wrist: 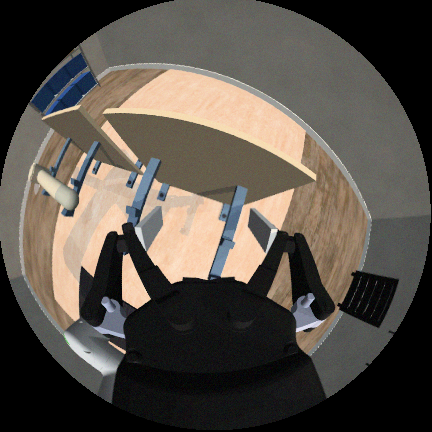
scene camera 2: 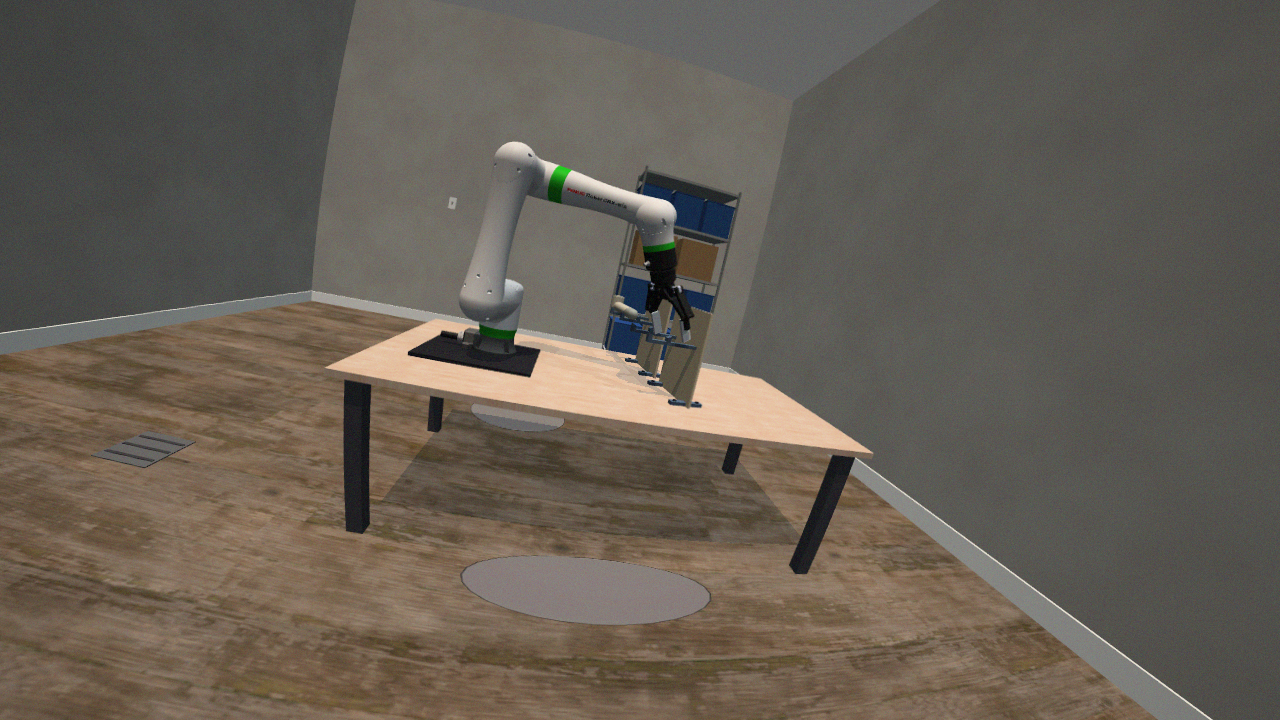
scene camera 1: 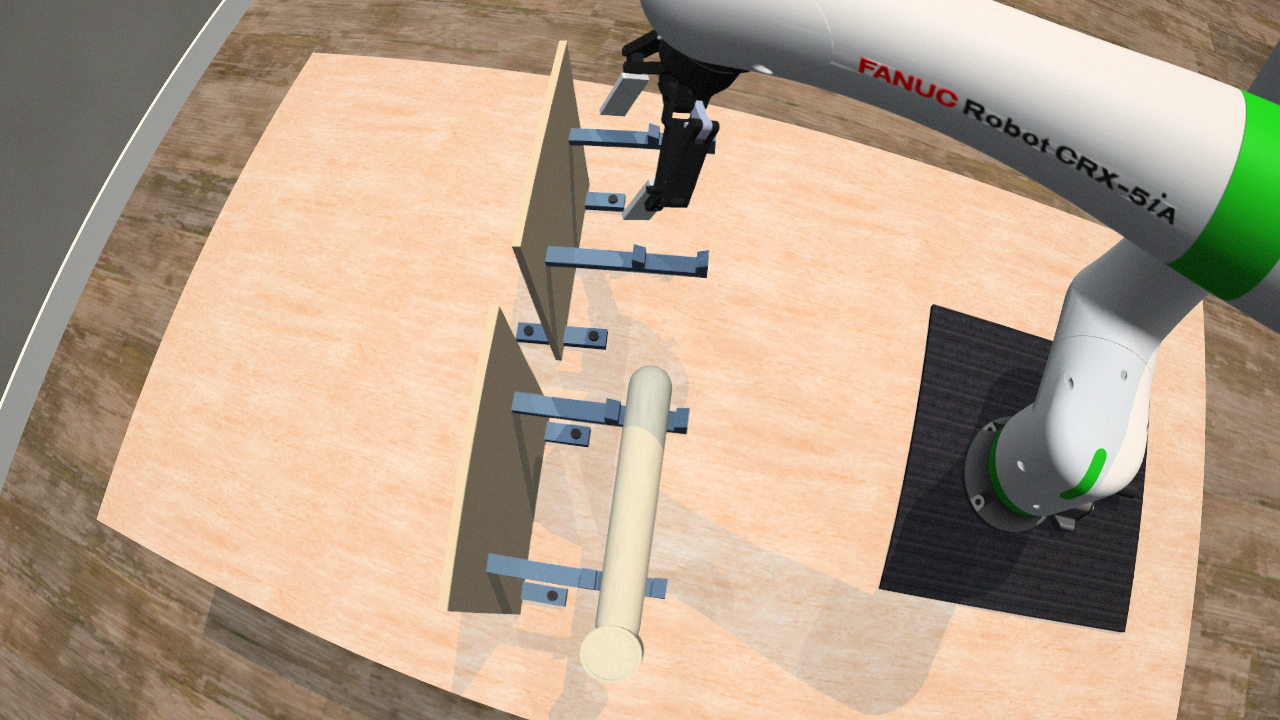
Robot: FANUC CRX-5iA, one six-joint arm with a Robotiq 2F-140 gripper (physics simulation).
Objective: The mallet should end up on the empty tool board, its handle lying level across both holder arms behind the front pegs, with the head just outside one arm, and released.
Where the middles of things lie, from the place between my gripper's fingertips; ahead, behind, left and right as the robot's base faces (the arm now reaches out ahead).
Labels:
I see the mallet (scene camera 1: 612, 653) 120 mm behind my hand, 360 mm to the left of it and 20 mm above it.

